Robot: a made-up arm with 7 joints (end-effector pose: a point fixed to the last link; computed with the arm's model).
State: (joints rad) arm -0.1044 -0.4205 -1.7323 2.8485 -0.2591 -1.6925 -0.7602
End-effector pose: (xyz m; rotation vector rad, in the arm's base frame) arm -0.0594 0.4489 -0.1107 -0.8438 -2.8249 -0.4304
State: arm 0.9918 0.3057 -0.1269 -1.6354 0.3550 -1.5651 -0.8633
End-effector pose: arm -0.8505 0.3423 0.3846 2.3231 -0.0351 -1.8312
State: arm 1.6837 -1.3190 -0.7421 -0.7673 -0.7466 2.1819 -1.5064
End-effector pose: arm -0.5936 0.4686 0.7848 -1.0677 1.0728 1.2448
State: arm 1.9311 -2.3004 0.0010 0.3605 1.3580 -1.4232 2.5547
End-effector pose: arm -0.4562 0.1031 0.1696 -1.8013 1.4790 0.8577
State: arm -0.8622 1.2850 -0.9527 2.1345 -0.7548 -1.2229 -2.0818
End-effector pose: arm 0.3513 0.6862 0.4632 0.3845 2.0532 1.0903
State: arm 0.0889 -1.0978 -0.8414 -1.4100 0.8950 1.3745 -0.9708
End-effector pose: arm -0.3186 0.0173 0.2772 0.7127 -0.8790 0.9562
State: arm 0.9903 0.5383 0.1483 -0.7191 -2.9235 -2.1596 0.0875
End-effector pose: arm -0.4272 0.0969 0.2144 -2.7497 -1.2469 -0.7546
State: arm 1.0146 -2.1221 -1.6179 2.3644 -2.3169 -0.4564 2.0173
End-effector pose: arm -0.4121 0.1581 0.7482 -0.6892 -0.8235 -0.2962
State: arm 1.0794 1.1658 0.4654 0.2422 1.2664 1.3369 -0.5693
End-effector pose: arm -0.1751 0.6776 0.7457 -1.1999 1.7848 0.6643
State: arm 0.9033 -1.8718 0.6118 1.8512 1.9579 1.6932 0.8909
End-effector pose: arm 0.6330 -0.0244 1.1113 1.1003 0.8375 0.3452
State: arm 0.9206 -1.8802 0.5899 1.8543 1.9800 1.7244 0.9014
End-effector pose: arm 0.6481 -0.0251 1.0956 1.1086 0.8698 0.3728
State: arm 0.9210 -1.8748 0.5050 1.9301 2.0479 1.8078 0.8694
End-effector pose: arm 0.6494 -0.0565 1.1063 1.1268 0.8886 0.4563
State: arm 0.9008 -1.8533 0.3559 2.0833 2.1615 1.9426 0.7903
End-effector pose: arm 0.6137 -0.1249 1.1591 1.1195 0.8576 0.5866
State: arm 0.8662 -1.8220 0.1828 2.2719 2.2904 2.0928 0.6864
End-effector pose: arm 0.5185 -0.2161 1.2403 1.0527 0.7565 0.6951
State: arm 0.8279 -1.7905 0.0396 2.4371 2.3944 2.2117 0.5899
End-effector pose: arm 0.3870 -0.2953 1.3075 0.9588 0.6267 0.7272
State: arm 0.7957 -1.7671 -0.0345 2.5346 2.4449 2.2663 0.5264
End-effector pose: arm 0.2852 -0.3379 1.3405 0.8983 0.5283 0.7112
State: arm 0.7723 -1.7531 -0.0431 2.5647 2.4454 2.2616 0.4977
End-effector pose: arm 0.2417 -0.3514 1.3517 0.8860 0.4781 0.6928
